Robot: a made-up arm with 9 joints. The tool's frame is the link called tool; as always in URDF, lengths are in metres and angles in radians. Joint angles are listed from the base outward.
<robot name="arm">
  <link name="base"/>
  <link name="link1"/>
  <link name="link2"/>
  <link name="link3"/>
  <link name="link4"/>
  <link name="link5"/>
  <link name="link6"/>
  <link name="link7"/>
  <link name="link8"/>
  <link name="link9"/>
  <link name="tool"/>
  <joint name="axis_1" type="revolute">
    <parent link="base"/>
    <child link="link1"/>
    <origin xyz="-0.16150 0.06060 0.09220" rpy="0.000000 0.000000 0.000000"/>
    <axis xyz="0 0 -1"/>
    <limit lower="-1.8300" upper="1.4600"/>
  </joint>
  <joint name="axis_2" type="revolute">
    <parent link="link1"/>
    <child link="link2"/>
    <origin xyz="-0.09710 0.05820 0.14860" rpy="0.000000 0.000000 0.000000"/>
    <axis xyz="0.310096 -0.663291 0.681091"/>
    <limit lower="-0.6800" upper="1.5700"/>
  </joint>
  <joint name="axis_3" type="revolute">
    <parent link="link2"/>
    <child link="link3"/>
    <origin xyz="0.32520 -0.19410 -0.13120" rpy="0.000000 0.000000 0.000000"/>
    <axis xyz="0 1 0"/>
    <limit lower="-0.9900" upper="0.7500"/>
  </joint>
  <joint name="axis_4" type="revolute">
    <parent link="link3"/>
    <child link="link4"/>
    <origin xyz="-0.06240 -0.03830 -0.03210" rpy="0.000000 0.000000 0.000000"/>
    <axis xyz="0 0 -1"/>
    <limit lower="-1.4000" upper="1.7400"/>
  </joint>
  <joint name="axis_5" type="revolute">
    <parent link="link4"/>
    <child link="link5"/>
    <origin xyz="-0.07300 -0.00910 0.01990" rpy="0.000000 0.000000 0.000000"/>
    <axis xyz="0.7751 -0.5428 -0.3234"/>
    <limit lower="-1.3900" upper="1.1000"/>
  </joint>
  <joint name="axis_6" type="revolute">
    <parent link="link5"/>
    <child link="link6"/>
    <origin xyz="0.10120 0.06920 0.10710" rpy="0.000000 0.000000 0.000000"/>
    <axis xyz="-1 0 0"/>
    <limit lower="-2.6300" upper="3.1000"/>
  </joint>
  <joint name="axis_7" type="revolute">
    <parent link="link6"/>
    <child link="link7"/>
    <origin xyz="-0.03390 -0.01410 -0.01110" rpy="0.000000 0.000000 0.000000"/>
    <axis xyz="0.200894 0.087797 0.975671"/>
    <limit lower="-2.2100" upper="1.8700"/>
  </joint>
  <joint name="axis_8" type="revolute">
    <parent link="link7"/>
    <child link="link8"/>
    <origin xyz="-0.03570 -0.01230 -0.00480" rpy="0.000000 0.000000 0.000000"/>
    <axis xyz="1 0 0"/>
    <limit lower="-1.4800" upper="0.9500"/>
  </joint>
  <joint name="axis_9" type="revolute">
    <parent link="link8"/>
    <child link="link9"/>
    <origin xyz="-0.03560 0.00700 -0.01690" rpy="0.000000 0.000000 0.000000"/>
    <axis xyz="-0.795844 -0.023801 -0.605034"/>
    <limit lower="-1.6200" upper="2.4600"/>
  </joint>
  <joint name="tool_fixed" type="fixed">
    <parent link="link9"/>
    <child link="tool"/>
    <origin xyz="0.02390 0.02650 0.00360" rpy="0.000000 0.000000 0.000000"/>
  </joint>
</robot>
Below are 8 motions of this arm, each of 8 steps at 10 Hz.
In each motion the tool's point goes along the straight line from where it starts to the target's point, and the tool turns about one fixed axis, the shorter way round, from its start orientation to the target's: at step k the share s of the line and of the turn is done. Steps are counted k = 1, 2, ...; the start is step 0. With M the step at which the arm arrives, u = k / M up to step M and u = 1 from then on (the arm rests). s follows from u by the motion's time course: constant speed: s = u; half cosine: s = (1 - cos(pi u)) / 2; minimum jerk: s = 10 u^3 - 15 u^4 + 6 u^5.
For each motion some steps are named. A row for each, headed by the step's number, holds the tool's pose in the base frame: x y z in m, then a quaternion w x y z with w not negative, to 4 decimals.
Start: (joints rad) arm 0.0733 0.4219 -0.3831 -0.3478 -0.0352 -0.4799 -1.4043 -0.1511 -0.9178
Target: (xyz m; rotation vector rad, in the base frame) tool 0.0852 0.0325 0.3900 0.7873 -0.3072 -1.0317
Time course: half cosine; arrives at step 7
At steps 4, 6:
4: 0.0459 0.0446 0.3166 0.8347 0.4057 -0.1995 -0.3144
6: 0.0802 0.0340 0.3806 0.7936 0.3710 -0.1500 -0.4584

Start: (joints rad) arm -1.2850 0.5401 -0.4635 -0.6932 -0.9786 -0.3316 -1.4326 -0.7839 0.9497
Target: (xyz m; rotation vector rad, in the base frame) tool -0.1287 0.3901 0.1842 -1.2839 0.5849 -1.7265
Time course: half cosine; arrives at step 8
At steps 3, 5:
3: -0.1075 0.3066 0.0969 0.6609 -0.3696 -0.3867 -0.5264
5: -0.1193 0.3528 0.1452 0.5750 -0.4807 -0.0466 -0.6604

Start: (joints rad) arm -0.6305 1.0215 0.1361 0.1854 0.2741 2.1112 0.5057 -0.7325 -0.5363
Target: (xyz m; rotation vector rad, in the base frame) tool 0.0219 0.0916 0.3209 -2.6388 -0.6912 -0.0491
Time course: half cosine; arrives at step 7
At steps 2, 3, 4, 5, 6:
2: -0.0259 0.1283 0.3766 0.5046 -0.7915 -0.2671 0.2182
3: -0.0141 0.1192 0.3628 0.4368 -0.8437 -0.2666 0.1619
4: -0.0010 0.1092 0.3476 0.3563 -0.8914 -0.2628 0.0975
5: 0.0108 0.1001 0.3338 0.2798 -0.9244 -0.2564 0.0383
6: 0.0190 0.0938 0.3243 0.2250 -0.9416 -0.2504 -0.0029

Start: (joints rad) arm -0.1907 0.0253 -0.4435 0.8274 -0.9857 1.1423 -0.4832 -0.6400 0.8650
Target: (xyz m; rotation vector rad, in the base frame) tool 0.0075 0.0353 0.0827 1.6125 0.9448 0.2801
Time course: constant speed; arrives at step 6
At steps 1, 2, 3, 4, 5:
1: 0.0497 0.0113 0.1164 0.1110 0.9628 0.1489 0.1962
2: 0.0412 0.0161 0.1096 0.2156 0.9357 0.2082 0.1863
3: 0.0328 0.0209 0.1029 0.3169 0.8942 0.2643 0.1735
4: 0.0244 0.0257 0.0962 0.4133 0.8391 0.3163 0.1580
5: 0.0159 0.0305 0.0894 0.5034 0.7712 0.3635 0.1401

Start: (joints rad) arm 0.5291 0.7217 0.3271 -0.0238 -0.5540 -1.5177 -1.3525 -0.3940 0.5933
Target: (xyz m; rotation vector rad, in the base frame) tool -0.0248 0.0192 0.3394 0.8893 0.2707 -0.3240
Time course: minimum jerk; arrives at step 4
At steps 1, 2, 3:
1: 0.0343 0.0743 0.2935 0.7396 -0.0900 0.5145 -0.4245
2: 0.0082 0.0499 0.3138 0.8582 0.1496 0.3672 -0.3259
3: -0.0180 0.0256 0.3341 0.8885 0.3738 0.1822 -0.1939

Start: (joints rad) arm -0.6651 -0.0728 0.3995 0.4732 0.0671 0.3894 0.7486 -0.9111 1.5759
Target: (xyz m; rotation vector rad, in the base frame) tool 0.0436 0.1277 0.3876 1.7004 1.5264 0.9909
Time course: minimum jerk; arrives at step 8
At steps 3, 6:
3: 0.0802 0.0445 0.2651 0.2247 -0.8163 -0.5296 -0.0520
6: 0.0488 0.1158 0.3701 0.2452 0.6915 0.5895 0.3378

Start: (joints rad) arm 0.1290 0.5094 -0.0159 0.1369 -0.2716 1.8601 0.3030 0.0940 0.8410
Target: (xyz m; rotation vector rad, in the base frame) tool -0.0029 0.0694 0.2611 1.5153 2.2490 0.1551
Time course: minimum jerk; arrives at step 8
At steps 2, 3, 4, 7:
2: 0.0154 0.0211 0.2817 0.2789 -0.9103 -0.2838 -0.1141
3: 0.0119 0.0303 0.2778 0.1897 -0.8842 -0.4128 -0.1082
4: 0.0073 0.0424 0.2726 0.0661 -0.8164 -0.5656 -0.0963
7: -0.0026 0.0685 0.2615 0.2025 0.5562 0.8040 0.0574

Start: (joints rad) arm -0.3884 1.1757 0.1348 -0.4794 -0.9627 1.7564 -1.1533 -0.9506 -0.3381
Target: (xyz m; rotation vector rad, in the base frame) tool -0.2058 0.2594 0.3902 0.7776 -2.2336 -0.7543
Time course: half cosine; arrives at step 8
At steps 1, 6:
1: -0.0379 0.2397 0.3429 0.0484 -0.2163 -0.9083 -0.3547
6: -0.1802 0.2564 0.3830 0.2869 0.2207 -0.8808 -0.3052

